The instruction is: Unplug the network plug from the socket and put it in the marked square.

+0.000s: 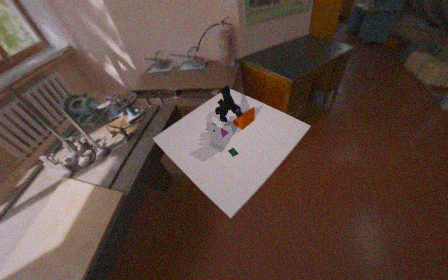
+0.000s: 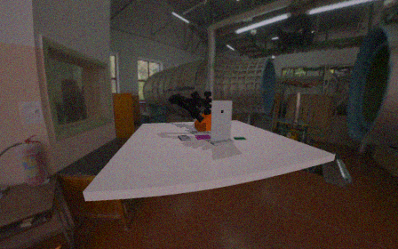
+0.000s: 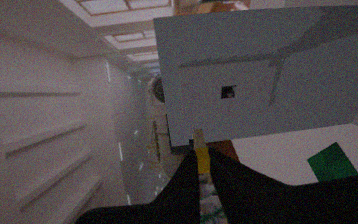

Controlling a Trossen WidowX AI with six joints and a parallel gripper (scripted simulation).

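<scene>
Now: gripper tip 270 mm above the magenta square, 80 mm to the left of it and 30 mm past it. Also, from my gripper tip: grey upright panel 140 mm below, 110 mm ahead, 20 mm to the left; network plug 10 mm ahead; green square 270 mm below, 200 mm to the left, 50 mm ahead.
</scene>
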